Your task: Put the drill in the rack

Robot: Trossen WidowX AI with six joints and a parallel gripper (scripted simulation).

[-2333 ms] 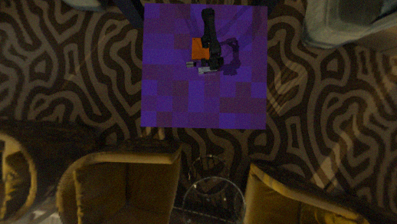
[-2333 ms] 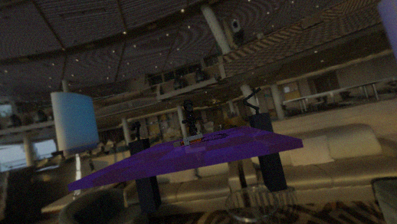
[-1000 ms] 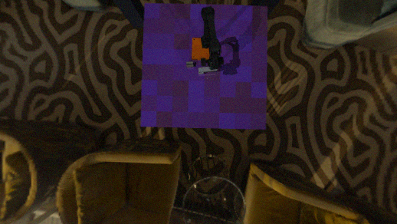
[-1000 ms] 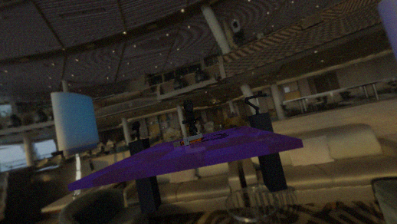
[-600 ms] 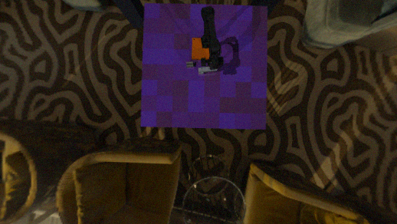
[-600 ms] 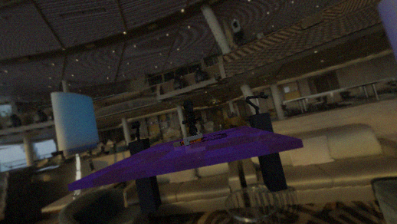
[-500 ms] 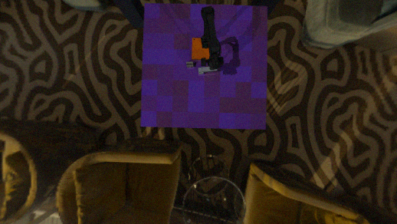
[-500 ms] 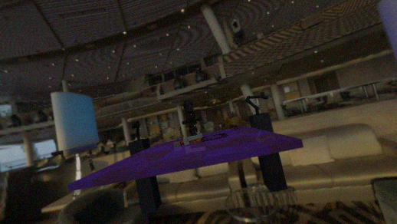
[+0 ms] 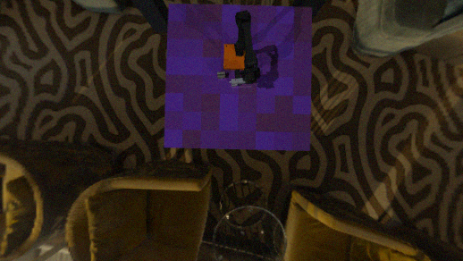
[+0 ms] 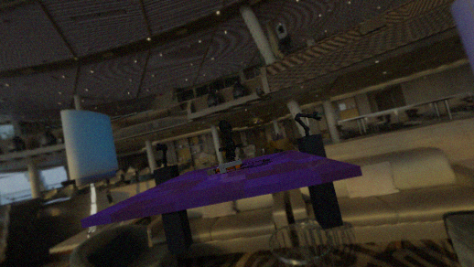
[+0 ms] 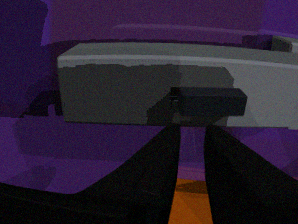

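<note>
The pale drill bit lies 7 cm to the right of my gripper tip, 5 cm below it and 1 cm ahead of it.
</note>
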